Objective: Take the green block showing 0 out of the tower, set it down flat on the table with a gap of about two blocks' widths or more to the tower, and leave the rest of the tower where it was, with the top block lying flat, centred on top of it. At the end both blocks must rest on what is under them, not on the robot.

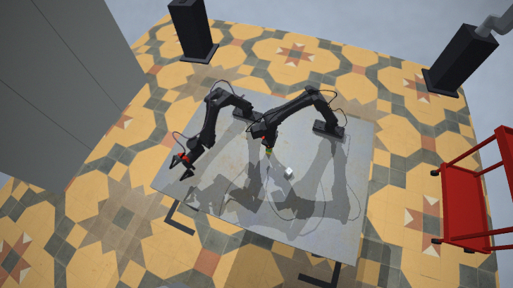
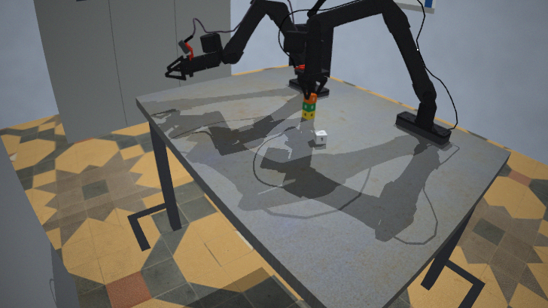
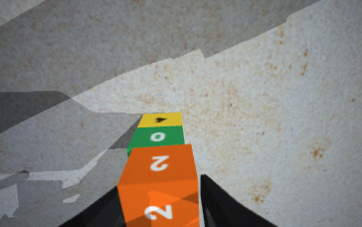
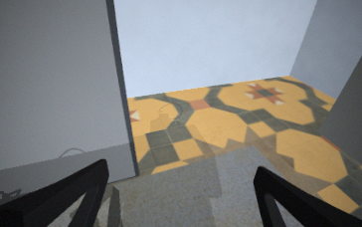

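The orange block showing 2 lies 1 cm below my left hand. From my left hand the other things lie so: yellow block: 6 cm below; then green block showing 0: 3 cm below, 1 cm ahead.
The green block showing 0 is 430 mm to the left of my right hand, 310 mm behind it and 90 mm below it. From my right hand the other things lie so: yellow block: 430 mm to the left, 310 mm behind, 120 mm below; then orange block showing 2: 430 mm to the left, 310 mm behind, 60 mm below.
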